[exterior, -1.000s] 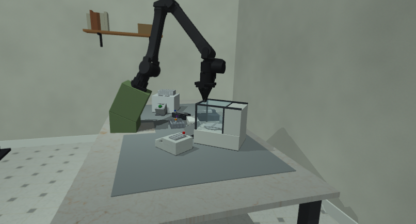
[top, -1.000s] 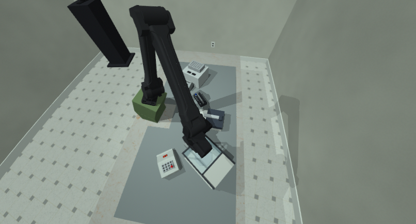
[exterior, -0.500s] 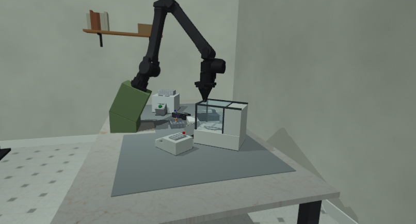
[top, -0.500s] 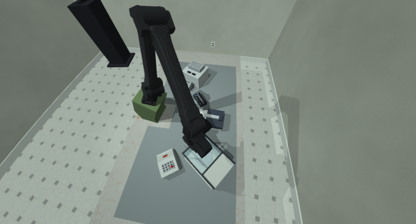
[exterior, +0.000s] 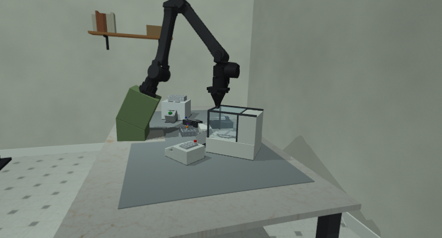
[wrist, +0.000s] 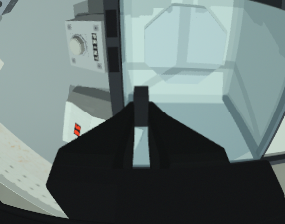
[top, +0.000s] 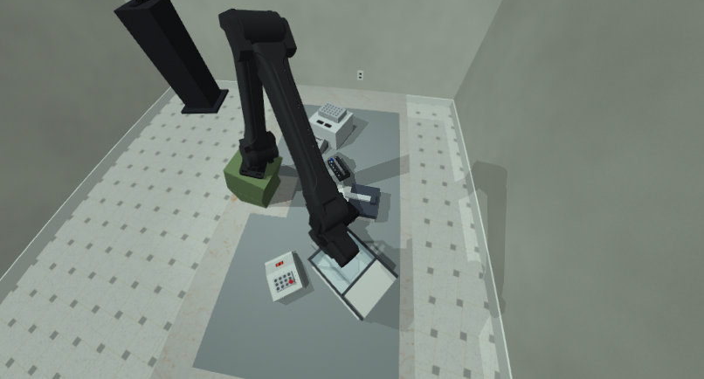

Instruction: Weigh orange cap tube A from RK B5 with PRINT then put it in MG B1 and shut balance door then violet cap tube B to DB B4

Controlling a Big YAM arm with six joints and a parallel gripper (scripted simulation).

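Right now the balance pan is 40 mm ahead of my hand, 40 mm to the right of it and 140 mm below it. From my hand the other things lie so: balance door: 20 mm ahead, 20 mm to the right, 10 mm below; then red-capped tube: 150 mm behind, 100 mm to the right, 160 mm below; then dry block DB: 190 mm behind, 70 mm to the right, 190 mm below.
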